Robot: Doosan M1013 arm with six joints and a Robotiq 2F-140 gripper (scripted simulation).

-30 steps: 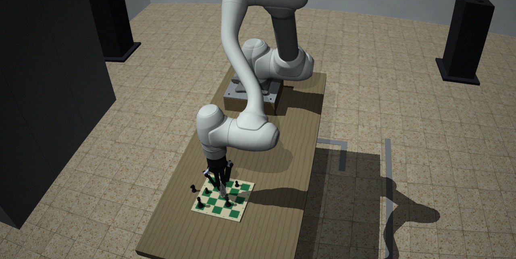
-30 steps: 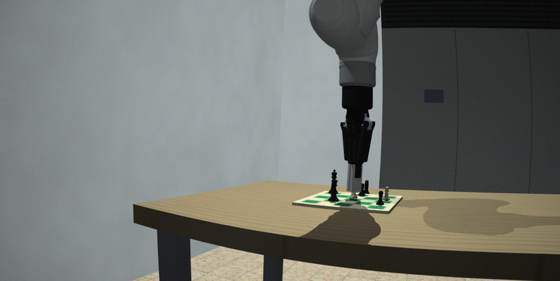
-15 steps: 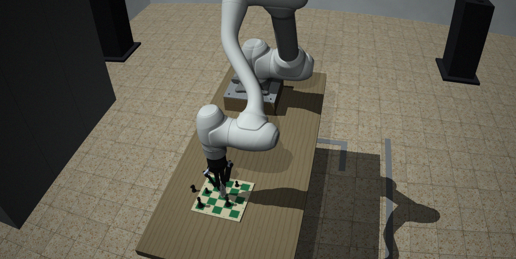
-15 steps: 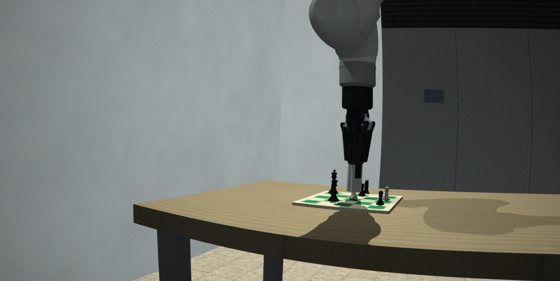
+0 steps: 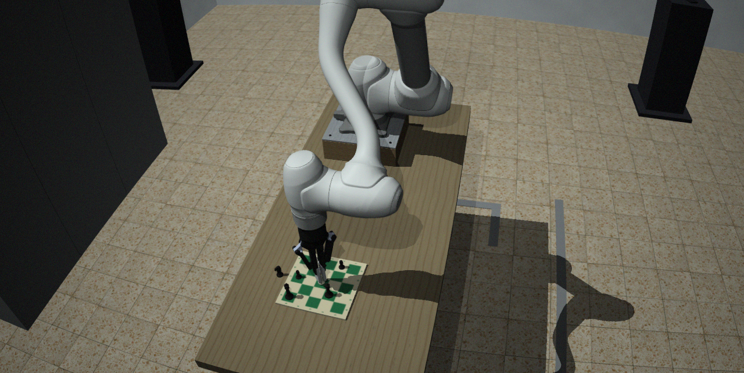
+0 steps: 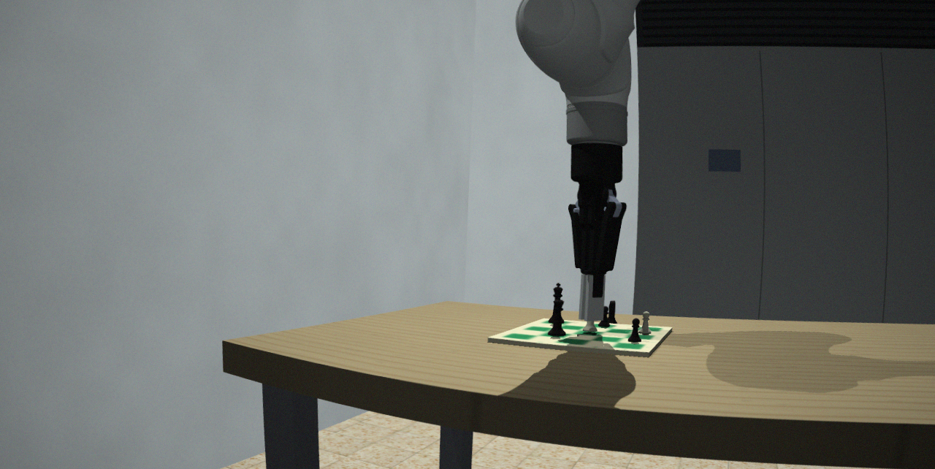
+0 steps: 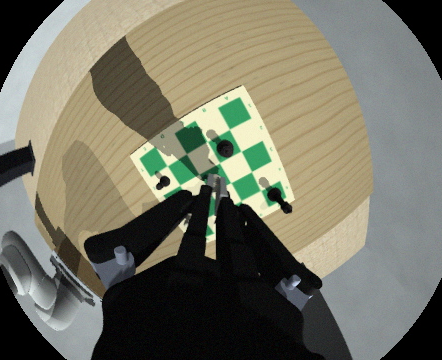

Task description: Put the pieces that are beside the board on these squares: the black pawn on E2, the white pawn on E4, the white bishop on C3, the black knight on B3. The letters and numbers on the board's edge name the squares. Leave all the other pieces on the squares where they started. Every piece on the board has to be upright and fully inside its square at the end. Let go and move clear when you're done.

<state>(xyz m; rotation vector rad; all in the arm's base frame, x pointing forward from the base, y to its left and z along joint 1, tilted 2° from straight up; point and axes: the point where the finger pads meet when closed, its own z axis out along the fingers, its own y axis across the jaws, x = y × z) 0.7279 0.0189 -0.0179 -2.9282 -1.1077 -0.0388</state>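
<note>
My gripper is now 3 cm above the white bishop. Also, from my hand: white pawn (8 cm behind, 3 cm to the right, 4 cm below); then black knight (1 cm behind, 14 cm to the right, 4 cm below); then green-and-cream chessboard (6 cm below).
</note>
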